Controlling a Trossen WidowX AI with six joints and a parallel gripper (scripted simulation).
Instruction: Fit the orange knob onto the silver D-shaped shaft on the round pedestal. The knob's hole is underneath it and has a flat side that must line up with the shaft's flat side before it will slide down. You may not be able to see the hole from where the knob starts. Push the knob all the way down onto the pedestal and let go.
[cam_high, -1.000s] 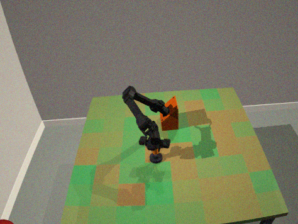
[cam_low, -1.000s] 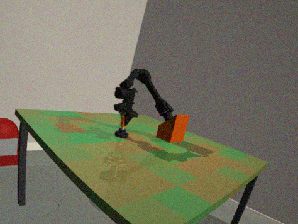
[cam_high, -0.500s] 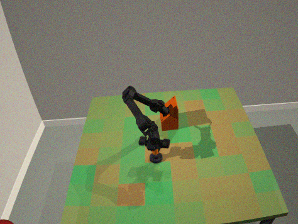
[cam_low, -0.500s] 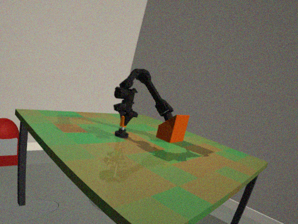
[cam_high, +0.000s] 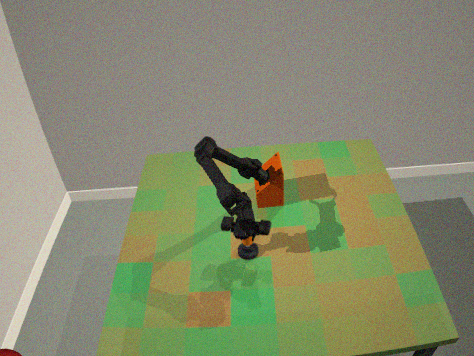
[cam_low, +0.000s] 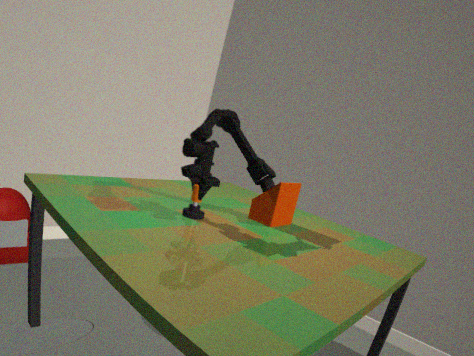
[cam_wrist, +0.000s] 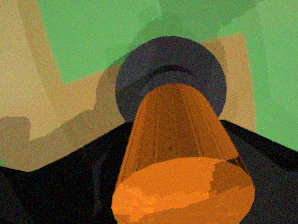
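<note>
Right now my gripper tip is 30 mm below the orange knob. The rest, counted from my gripper tip: round pedestal: 40 mm below.
</note>
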